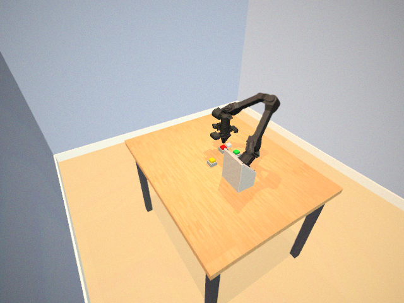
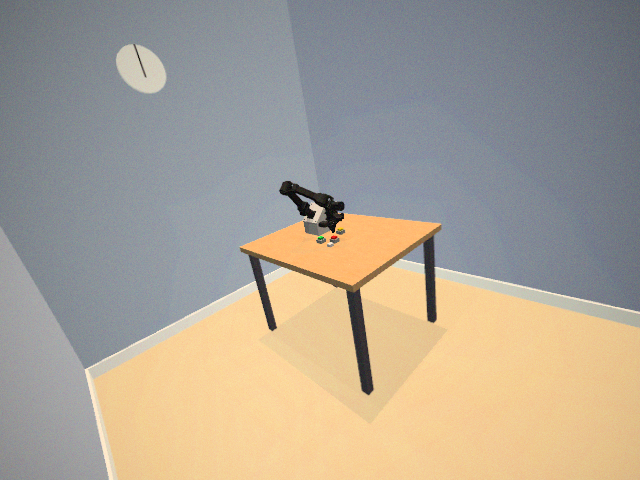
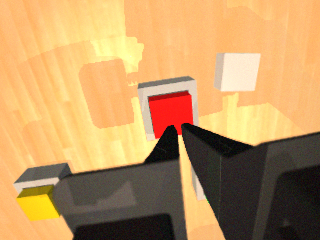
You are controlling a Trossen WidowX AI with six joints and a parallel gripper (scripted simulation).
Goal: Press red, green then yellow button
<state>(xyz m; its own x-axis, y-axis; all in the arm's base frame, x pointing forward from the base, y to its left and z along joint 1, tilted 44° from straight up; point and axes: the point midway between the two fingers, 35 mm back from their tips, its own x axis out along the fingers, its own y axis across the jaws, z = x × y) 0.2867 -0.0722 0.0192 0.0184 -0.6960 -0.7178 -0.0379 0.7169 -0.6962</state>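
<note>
Right now my gripper tip is 30 mm above the red button. From my gripper tip the other things lie so: yellow button (80 mm behind, 140 mm to the left, 30 mm below); green button (90 mm behind, 50 mm to the right, 30 mm below); small white block (20 mm ahead, 60 mm to the right, 50 mm below).
</note>
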